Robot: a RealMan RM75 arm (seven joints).
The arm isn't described. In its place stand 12 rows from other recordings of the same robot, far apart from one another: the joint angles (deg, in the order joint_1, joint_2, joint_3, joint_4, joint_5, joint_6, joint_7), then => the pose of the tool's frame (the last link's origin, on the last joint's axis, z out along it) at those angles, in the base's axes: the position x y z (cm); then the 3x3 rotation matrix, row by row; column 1 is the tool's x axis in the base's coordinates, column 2 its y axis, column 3 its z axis.
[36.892, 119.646, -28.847, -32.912, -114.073, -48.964, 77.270] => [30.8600, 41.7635, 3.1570], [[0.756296, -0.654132, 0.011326], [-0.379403, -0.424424, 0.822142], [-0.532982, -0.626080, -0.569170]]
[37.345, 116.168, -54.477, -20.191, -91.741, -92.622, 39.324] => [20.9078, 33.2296, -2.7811], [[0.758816, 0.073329, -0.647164], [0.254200, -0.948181, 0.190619], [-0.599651, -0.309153, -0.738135]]
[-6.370, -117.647, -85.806, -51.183, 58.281, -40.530, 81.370] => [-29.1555, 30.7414, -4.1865], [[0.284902, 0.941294, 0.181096], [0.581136, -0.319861, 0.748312], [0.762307, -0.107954, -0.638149]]
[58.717, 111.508, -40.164, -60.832, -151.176, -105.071, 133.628] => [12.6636, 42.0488, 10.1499], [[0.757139, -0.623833, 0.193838], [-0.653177, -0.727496, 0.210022], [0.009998, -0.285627, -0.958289]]
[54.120, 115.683, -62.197, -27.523, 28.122, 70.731, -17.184] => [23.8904, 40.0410, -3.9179], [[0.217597, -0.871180, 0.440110], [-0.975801, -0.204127, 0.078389], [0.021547, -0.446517, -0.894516]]
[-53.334, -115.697, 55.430, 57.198, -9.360, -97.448, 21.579] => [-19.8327, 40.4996, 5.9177], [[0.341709, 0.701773, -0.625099], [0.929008, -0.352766, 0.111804], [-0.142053, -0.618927, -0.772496]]
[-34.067, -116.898, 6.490, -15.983, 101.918, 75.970, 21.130] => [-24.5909, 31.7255, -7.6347], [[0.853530, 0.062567, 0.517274], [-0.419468, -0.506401, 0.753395], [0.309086, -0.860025, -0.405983]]
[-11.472, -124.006, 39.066, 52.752, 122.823, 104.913, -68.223] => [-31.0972, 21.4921, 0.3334], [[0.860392, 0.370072, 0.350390], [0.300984, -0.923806, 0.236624], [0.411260, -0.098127, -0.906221]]
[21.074, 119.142, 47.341, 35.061, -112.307, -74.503, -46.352] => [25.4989, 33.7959, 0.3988], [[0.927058, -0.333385, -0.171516], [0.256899, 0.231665, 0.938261], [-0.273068, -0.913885, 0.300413]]
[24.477, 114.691, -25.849, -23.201, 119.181, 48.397, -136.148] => [40.3465, 35.7428, 12.5525], [[0.636040, -0.760527, 0.130580], [-0.057156, 0.122324, 0.990843], [-0.769536, -0.637680, 0.034334]]
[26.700, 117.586, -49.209, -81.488, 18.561, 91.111, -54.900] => [29.3148, 33.7497, 12.1451], [[0.643363, -0.524149, 0.557990], [-0.759370, -0.529434, 0.378230], [0.097170, -0.667059, -0.738640]]
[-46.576, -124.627, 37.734, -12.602, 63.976, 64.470, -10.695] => [-20.7541, 35.0313, -12.4128], [[0.762150, 0.499002, 0.412461], [0.017463, -0.652717, 0.757400], [0.647165, -0.570050, -0.506183]]
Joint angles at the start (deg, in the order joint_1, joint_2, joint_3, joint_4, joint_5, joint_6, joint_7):
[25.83, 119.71, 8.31, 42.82, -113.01, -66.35, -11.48]
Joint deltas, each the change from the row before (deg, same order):
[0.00, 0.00, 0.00, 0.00, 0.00, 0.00, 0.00]
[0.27, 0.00, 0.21, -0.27, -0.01, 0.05, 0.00]
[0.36, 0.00, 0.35, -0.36, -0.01, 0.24, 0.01]
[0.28, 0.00, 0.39, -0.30, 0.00, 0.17, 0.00]
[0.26, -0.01, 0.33, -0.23, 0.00, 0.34, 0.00]
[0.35, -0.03, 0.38, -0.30, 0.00, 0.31, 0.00]
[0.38, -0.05, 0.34, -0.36, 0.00, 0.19, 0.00]
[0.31, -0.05, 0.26, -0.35, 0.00, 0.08, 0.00]
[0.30, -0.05, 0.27, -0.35, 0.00, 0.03, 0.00]
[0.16, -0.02, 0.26, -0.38, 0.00, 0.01, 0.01]
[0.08, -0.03, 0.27, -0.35, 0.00, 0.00, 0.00]
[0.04, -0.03, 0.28, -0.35, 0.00, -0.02, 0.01]
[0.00, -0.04, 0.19, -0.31, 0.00, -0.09, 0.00]
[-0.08, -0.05, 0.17, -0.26, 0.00, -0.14, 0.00]
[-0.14, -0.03, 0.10, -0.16, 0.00, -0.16, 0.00]
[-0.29, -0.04, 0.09, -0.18, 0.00, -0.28, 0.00]
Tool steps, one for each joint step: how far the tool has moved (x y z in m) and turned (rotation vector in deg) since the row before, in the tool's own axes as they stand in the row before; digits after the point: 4 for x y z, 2 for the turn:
[0.0000, 0.0000, 0.0000, 0.00, 0.00, 0.00]
[-0.0003, -0.0016, 0.0013, 0.03, -0.06, -0.32]
[-0.0001, -0.0022, 0.0019, 0.08, 0.06, -0.41]
[-0.0003, -0.0022, 0.0017, 0.18, -0.01, -0.33]
[0.0001, -0.0018, 0.0016, 0.09, 0.16, -0.28]
[-0.0002, -0.0023, 0.0019, 0.10, 0.11, -0.38]
[-0.0003, -0.0026, 0.0019, 0.10, 0.02, -0.46]
[-0.0003, -0.0024, 0.0014, 0.10, -0.02, -0.43]
[-0.0004, -0.0025, 0.0014, 0.13, -0.07, -0.43]
[0.0000, -0.0024, 0.0007, 0.23, 0.00, -0.36]
[0.0001, -0.0025, 0.0004, 0.30, 0.01, -0.32]
[0.0002, -0.0025, 0.0002, 0.34, 0.01, -0.30]
[0.0002, -0.0022, -0.0001, 0.29, -0.01, -0.28]
[0.0002, -0.0021, -0.0005, 0.33, -0.03, -0.22]
[0.0002, -0.0014, -0.0008, 0.28, -0.04, -0.10]
[0.0005, -0.0017, -0.0016, 0.42, -0.05, -0.08]

